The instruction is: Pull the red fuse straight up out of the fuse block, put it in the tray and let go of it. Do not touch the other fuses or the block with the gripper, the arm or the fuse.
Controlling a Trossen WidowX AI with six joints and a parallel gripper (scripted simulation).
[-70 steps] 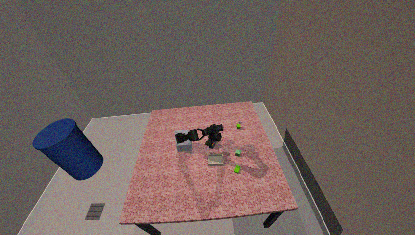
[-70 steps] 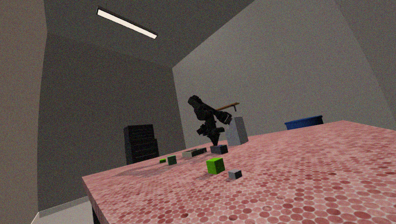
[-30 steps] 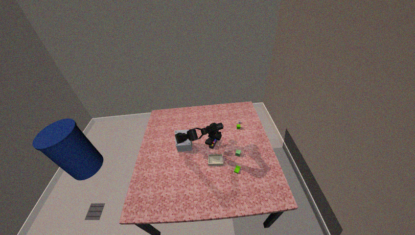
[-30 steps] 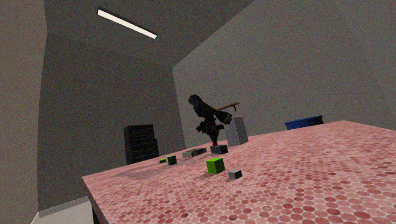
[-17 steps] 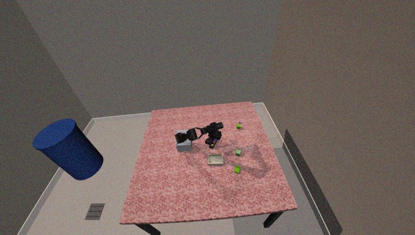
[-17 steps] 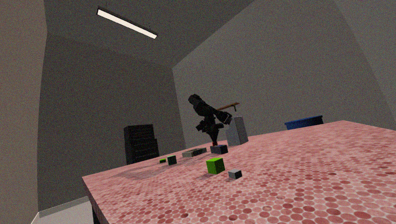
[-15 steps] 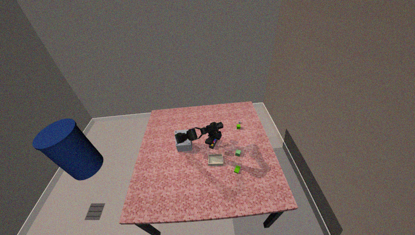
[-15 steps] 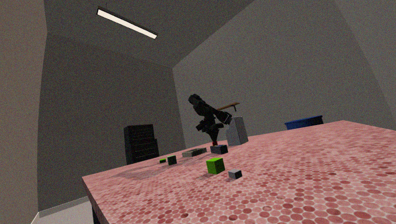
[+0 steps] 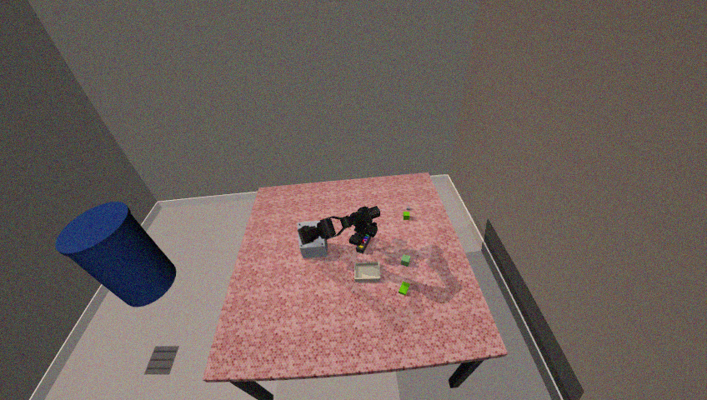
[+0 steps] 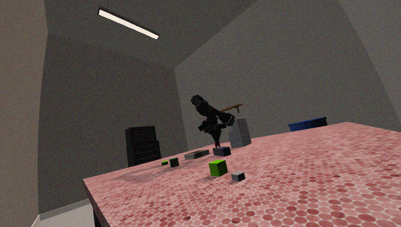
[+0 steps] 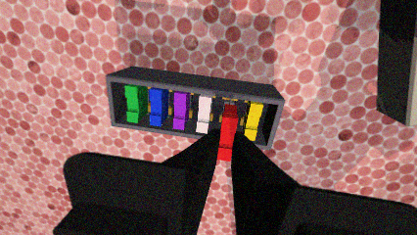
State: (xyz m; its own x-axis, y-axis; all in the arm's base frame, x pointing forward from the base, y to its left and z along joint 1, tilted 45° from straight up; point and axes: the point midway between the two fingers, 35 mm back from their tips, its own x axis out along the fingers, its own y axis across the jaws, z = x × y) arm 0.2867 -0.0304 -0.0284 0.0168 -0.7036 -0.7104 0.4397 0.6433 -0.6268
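My gripper tip is 4 cm above the white fuse, 2 cm to the right of it and 1 cm short of it. The rest, counted from my gripper tip: yellow fuse (4 cm below, 2 cm to the right, 1 cm behind); red fuse (1 cm below); tray (17 cm to the right, 6 cm below, 2 cm ahead).
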